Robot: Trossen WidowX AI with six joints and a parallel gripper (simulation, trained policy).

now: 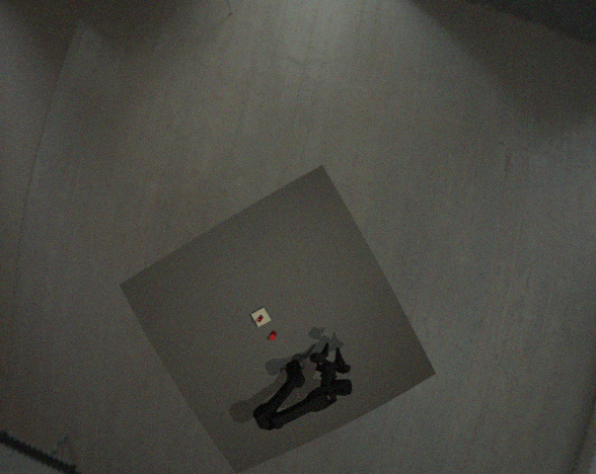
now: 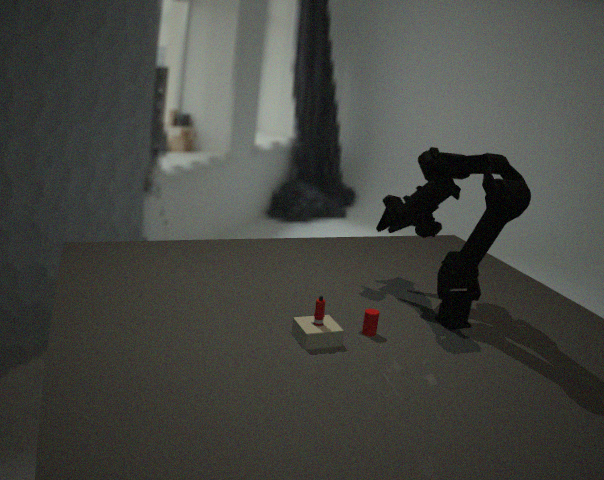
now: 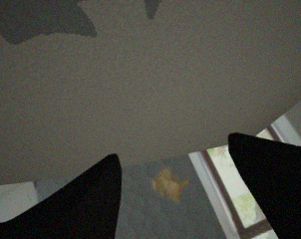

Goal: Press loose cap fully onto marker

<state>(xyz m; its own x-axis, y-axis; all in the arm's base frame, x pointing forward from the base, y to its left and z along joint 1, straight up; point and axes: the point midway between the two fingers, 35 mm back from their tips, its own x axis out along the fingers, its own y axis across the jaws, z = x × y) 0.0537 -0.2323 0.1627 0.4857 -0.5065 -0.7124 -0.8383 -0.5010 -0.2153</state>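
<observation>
The red cap lies 250 mm to the left of my gripper tip, 140 mm ahead of it and 110 mm below it. Round my gripper tip: holder block 260 mm to the left, 260 mm ahead, 120 mm below; then red marker 260 mm to the left, 260 mm ahead, 70 mm below.
</observation>
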